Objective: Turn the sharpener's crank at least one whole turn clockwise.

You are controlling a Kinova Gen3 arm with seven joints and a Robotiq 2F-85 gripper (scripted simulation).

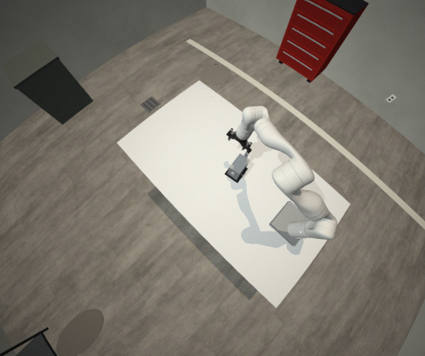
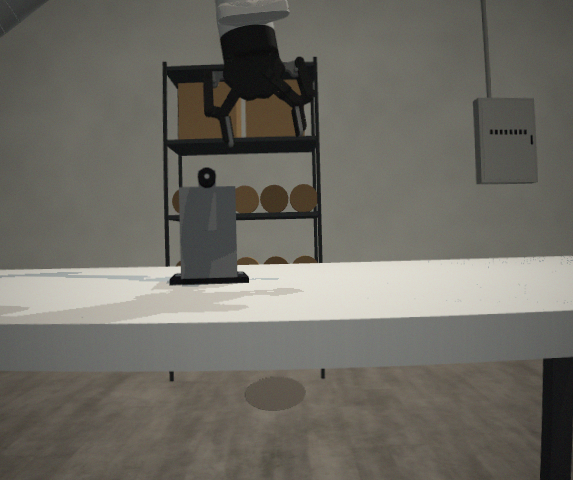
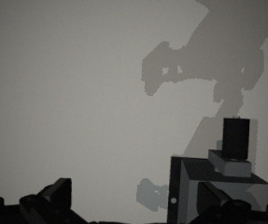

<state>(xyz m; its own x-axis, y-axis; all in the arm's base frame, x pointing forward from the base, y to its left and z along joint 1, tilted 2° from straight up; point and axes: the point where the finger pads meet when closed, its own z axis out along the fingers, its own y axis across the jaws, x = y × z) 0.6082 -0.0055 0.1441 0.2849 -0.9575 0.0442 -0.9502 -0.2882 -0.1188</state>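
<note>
My hand is 7 cm past the knob, 6 cm to the left of it and 6 cm above it.
</note>
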